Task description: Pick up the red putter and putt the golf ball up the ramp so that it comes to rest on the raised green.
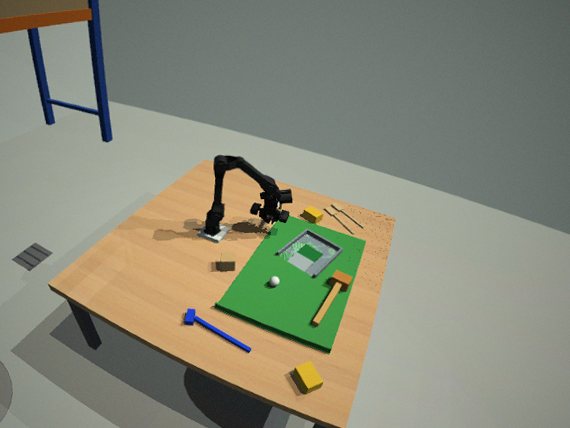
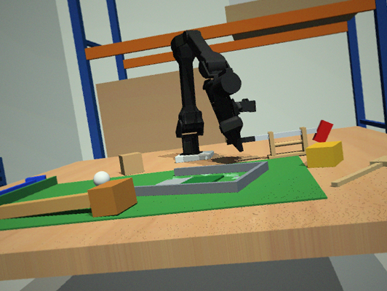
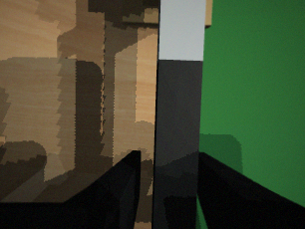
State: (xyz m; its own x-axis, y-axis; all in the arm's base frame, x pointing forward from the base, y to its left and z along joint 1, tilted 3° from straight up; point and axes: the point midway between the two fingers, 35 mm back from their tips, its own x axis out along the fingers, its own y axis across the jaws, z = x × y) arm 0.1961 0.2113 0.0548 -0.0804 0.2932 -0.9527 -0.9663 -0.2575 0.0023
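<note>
Now: the wooden rack 13 cm to the left of my gripper tip and 3 cm behind it. From my gripper tip the other things lie so: green mat: 28 cm ahead, 17 cm to the right, 3 cm below; then white golf ball: 32 cm to the right, 23 cm ahead, 1 cm below; then grey frame: 26 cm ahead, 3 cm below, 2 cm to the right.
</note>
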